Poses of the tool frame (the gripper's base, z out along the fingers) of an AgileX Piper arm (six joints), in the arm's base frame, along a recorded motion.
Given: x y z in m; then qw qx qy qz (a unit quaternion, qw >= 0).
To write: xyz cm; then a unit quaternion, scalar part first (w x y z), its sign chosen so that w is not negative. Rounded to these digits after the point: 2 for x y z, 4 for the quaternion.
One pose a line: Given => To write
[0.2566 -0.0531 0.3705 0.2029 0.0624 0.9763 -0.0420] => [25.66 -5.31 37.05 0.2029 0.0624 0.9763 -0.0420]
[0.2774 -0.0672 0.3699 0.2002 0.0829 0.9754 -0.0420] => [27.74 -6.72 36.99 0.2002 0.0829 0.9754 -0.0420]
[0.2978 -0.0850 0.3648 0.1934 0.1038 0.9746 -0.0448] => [29.78 -8.50 36.48 0.1934 0.1038 0.9746 -0.0448]
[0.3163 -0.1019 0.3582 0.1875 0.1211 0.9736 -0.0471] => [31.63 -10.19 35.82 0.1875 0.1211 0.9736 -0.0471]
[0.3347 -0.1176 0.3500 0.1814 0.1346 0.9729 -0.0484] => [33.47 -11.76 35.00 0.1814 0.1346 0.9729 -0.0484]
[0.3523 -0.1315 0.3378 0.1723 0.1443 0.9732 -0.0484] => [35.23 -13.15 33.78 0.1723 0.1443 0.9732 -0.0484]
